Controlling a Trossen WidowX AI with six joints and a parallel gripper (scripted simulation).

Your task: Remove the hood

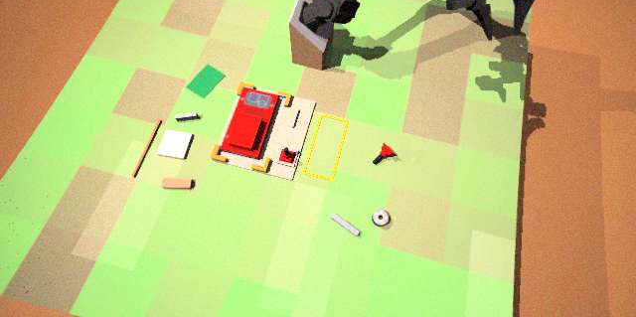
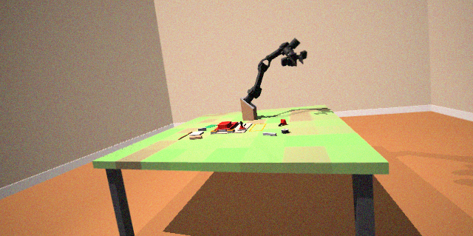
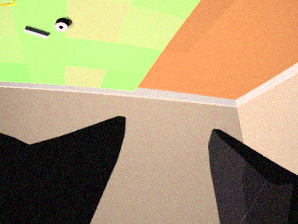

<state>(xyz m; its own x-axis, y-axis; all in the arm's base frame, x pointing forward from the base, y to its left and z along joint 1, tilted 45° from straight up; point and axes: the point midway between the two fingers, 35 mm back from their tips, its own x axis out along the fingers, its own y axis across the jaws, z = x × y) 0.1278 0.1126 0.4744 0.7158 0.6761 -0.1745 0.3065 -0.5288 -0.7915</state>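
My gripper tip is now 160 mm short of the hood, 540 mm to the left of it and 340 mm above it. Also, from my gripper tip: white tile: 220 mm ahead, 730 mm to the right, 370 mm below; wooden block: 330 mm ahead, 680 mm to the right, 370 mm below; green card: 710 mm to the right, 380 mm below.
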